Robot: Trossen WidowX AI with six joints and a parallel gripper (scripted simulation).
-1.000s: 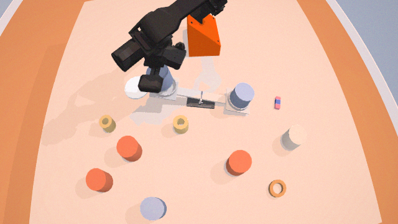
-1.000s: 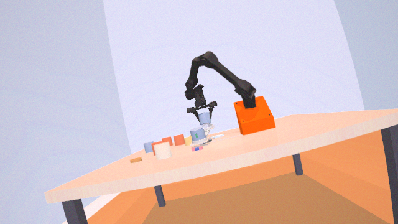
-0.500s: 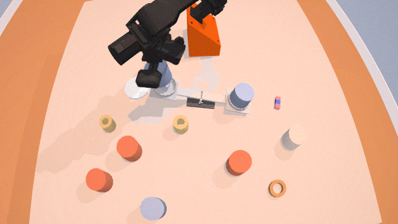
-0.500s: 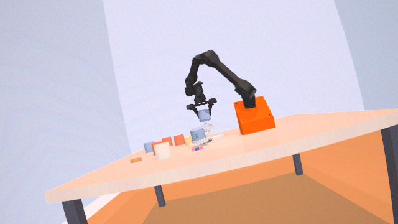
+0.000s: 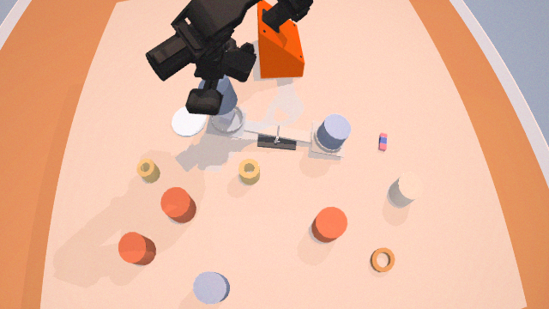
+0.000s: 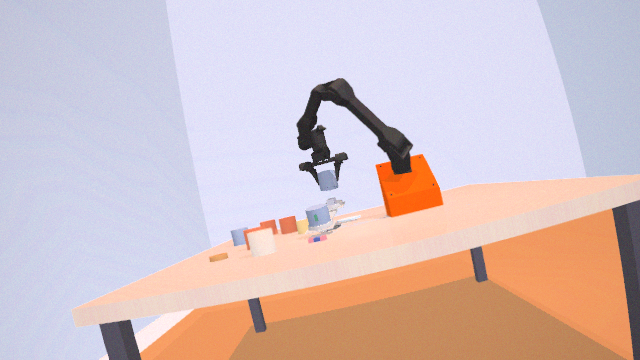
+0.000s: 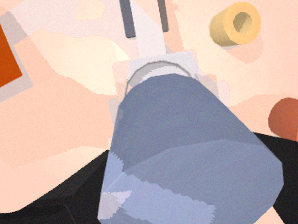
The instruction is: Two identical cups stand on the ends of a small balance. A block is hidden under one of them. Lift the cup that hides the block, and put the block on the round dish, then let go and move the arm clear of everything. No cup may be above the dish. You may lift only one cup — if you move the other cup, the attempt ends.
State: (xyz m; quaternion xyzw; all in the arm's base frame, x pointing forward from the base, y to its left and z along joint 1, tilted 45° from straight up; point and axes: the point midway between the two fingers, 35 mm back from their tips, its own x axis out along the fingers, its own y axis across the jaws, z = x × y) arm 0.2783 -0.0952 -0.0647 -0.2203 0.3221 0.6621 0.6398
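The pale lilac block lies 10 mm to the left of my gripper tip and 70 mm below it. Round my gripper tip: white round dish 40 mm behind, 110 mm to the right, 160 mm below; then balance 20 mm ahead, 130 mm to the left, 120 mm below; then grey-blue cup 30 mm ahead, 290 mm to the left, 100 mm below.
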